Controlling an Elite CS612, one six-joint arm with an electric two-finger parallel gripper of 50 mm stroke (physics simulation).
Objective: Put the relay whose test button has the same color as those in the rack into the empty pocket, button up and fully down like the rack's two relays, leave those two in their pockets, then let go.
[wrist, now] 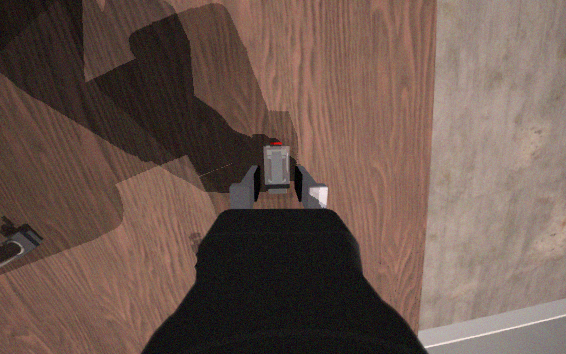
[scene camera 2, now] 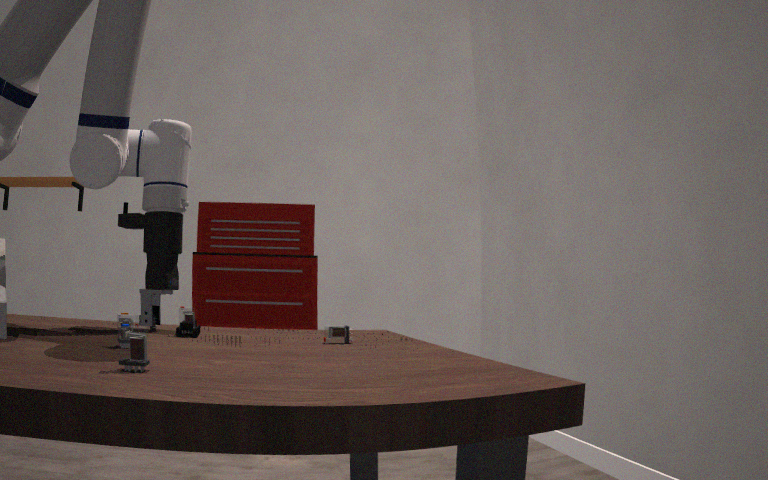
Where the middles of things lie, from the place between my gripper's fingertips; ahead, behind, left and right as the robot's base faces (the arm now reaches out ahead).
My gripper is now 30 mm short of the blue-button relay (scene camera 2: 133, 341), 460 mm to the left of it and 10 mm below it.
